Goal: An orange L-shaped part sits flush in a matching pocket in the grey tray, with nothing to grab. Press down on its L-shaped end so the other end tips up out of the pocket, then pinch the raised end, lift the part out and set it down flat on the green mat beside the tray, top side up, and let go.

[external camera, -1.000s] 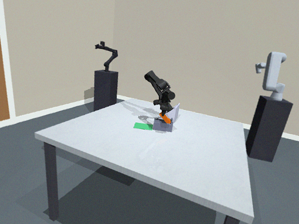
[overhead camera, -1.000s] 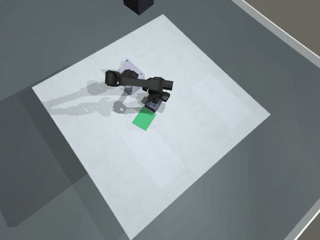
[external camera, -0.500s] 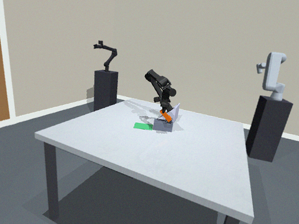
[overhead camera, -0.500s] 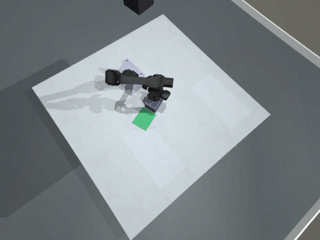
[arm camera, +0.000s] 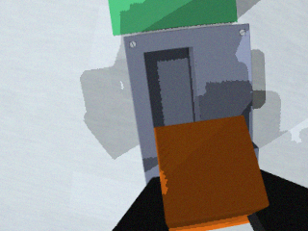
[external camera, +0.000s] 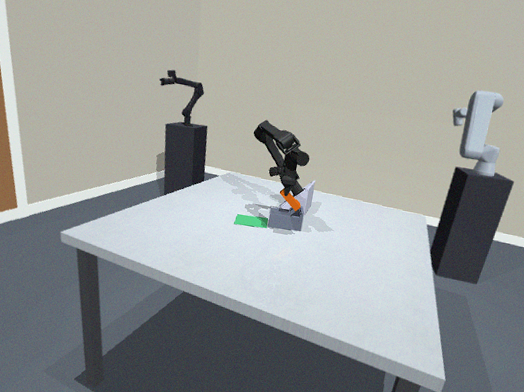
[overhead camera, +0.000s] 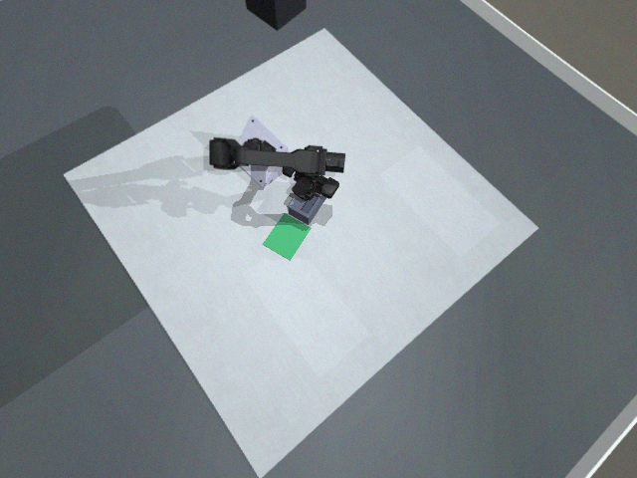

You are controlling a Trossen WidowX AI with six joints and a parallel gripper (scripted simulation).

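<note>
The green mat lies 1 cm ahead of my gripper tip, 14 cm to the right of it and 17 cm below it. Also, from my gripper tip: orange L-shaped part: 2 cm behind, 3 cm to the left, 3 cm below.
</note>
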